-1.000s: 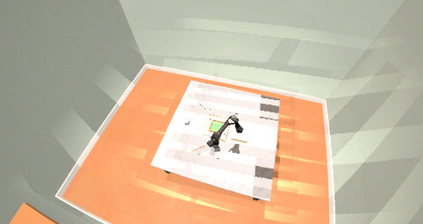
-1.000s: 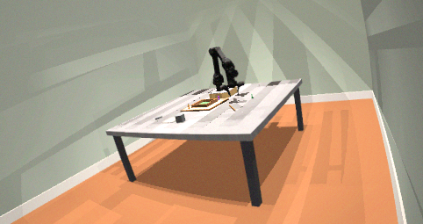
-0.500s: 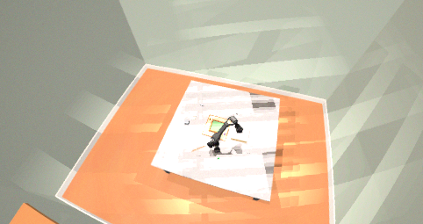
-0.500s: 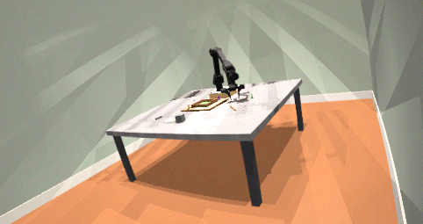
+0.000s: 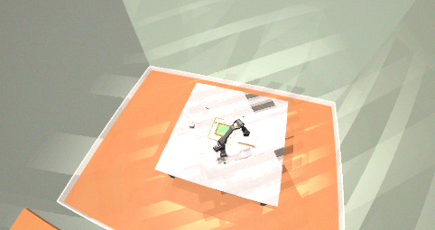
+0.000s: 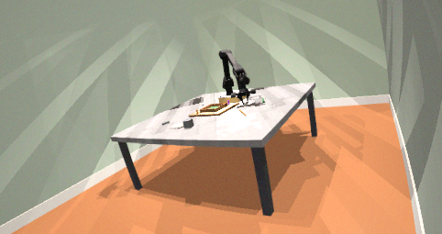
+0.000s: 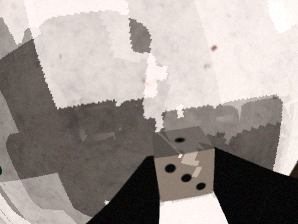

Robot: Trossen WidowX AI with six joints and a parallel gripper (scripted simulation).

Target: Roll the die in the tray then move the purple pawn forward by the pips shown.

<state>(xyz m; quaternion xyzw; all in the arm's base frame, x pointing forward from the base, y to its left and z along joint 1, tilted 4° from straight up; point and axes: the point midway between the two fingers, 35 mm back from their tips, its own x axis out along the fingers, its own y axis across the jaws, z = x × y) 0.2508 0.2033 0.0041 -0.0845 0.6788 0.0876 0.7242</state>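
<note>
My gripper tip is now 80 mm past the purple pawn, 160 mm to the left of it and 20 mm below it. Round my gripper tip: thin wooden stick: 190 mm ahead, 30 mm to the left, 10 mm below; then green piece: 30 mm behind, 130 mm to the left, 10 mm above; then pale die: right at my gripper tip.
</note>
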